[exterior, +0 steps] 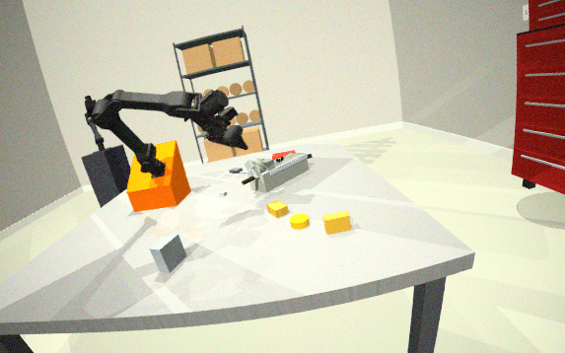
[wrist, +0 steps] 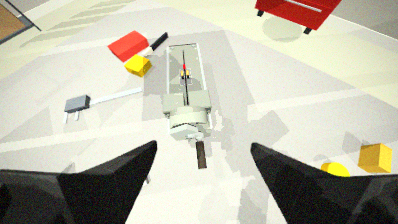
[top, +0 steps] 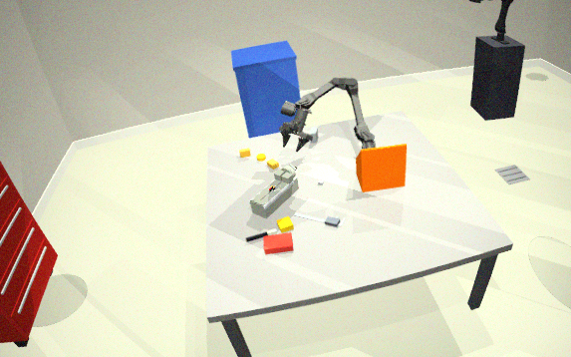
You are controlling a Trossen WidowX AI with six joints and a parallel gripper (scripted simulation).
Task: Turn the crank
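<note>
Right now the dark brown crank handle is 120 mm below my gripper tip. The rest, counted from my gripper tip: yellow block: 350 mm to the left, 170 mm below, 70 mm ahead; then grey cube: 370 mm to the right, 150 mm below, 150 mm behind; then red pointer: 170 mm to the left, 120 mm ahead, 110 mm below.
</note>
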